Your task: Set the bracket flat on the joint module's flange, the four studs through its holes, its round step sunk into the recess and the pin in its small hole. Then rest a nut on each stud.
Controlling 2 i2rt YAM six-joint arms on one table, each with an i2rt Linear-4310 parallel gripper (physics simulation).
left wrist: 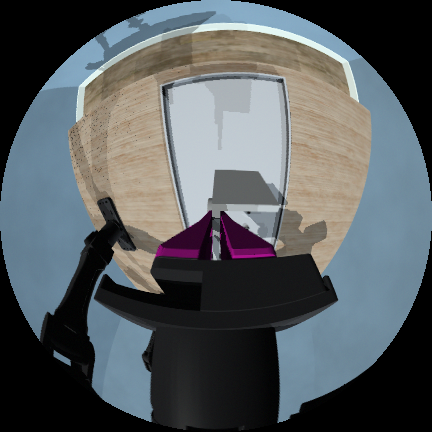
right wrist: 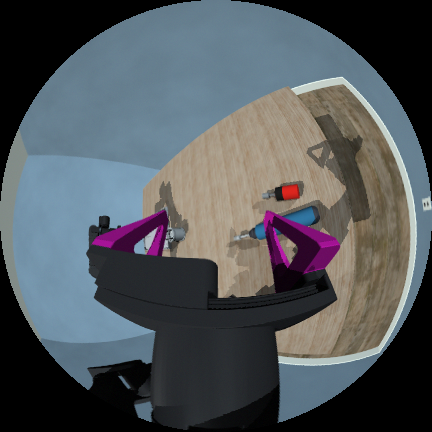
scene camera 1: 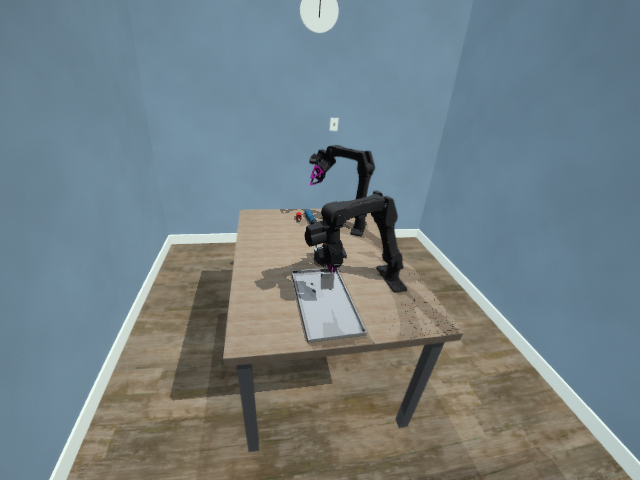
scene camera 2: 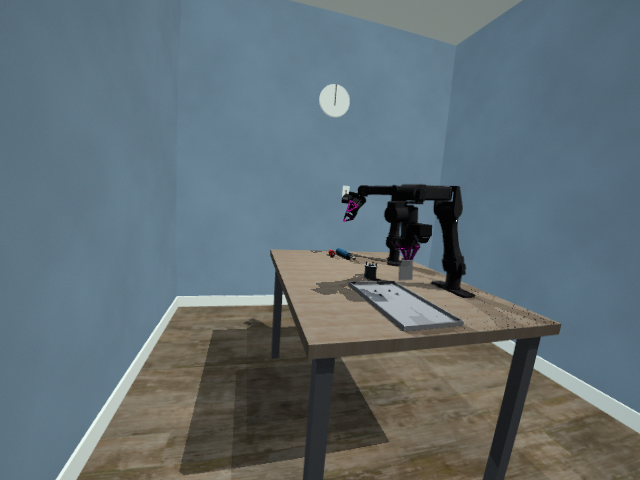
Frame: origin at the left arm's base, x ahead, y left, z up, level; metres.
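Seen in the pictures: left gripper, fingertip midpoint: [left wrist: 215, 215] [scene camera 1: 331, 274] [scene camera 2: 408, 264]; right gripper, fingertip midpoint: [right wrist: 215, 215] [scene camera 1: 310, 181] [scene camera 2: 345, 216]; left arm's base at its link origin: [left wrist: 116, 225] [scene camera 1: 390, 278] [scene camera 2: 451, 289]; right arm's base at its link origin: [scene camera 1: 358, 228] [scene camera 2: 393, 262].
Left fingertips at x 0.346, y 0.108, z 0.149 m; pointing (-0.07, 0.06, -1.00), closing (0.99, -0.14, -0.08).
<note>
Pixels of each thing's top centre, then the offset from my left fingertips to it.
- grey angled bracket at its top centre: [left wrist: 235, 238] [scene camera 2: 403, 257] [scene camera 1: 327, 268] dx +0.017, dy -0.009, dz +0.023 m
- grey tray at its top centre: [left wrist: 230, 182] [scene camera 2: 397, 298] [scene camera 1: 324, 297] [right wrist: 151, 232] dx +0.014, dy -0.017, dz -0.133 m
- dark joint module at its top centre: [right wrist: 166, 234] [scene camera 2: 371, 262] [scene camera 1: 320, 246] dx -0.050, dy -0.333, dz -0.075 m
- red-handled tool at its top centre: [right wrist: 277, 191] dx -0.037, dy -0.791, dz -0.115 m
My left gripper [left wrist: 215, 215] is shut on the grey angled bracket [left wrist: 243, 188]. It holds the bracket just above the far end of the grey tray [left wrist: 227, 141]. In scene camera 2 the bracket [scene camera 2: 406, 270] hangs under the left gripper [scene camera 2: 409, 252], to the right of the dark joint module [scene camera 2: 370, 271]. The module stands upright on the table with its studs pointing up, just beyond the tray [scene camera 2: 404, 305]. Several small nuts [scene camera 2: 385, 291] lie in the tray's far part. My right gripper [right wrist: 215, 215] [scene camera 2: 350, 212] is open and empty, high above the table's far end.
A red-handled tool [right wrist: 287, 192] and a blue-handled screwdriver [right wrist: 287, 221] lie on the table's far end, under the right gripper. The left arm's base [scene camera 1: 391, 278] stands to the right of the tray [scene camera 1: 328, 305]. The tray's near half holds nothing.
</note>
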